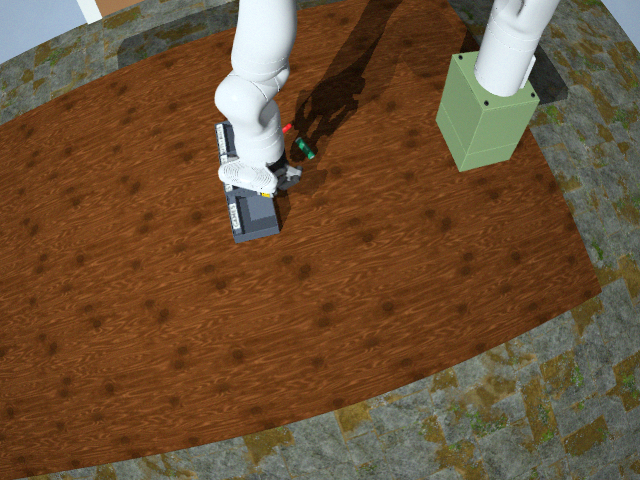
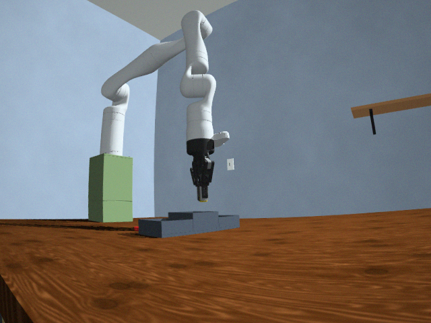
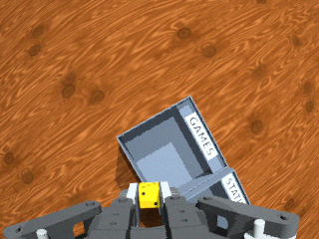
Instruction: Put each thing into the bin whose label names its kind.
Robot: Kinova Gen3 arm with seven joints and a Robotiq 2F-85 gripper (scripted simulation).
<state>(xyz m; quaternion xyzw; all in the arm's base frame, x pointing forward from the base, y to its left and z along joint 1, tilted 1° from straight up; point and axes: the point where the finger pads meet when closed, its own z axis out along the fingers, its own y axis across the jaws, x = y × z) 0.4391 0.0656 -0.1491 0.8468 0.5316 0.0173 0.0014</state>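
Right now my hand is 30 mm short of the white domino, 70 mm to the left of it and 80 mm above it. From my hand the other things lie so: dark nut: 10 mm ahead, 140 mm to the right, 80 mm below; then green marker: 90 mm behind, 110 mm to the right, 90 mm below; then yellow die: 10 mm below.
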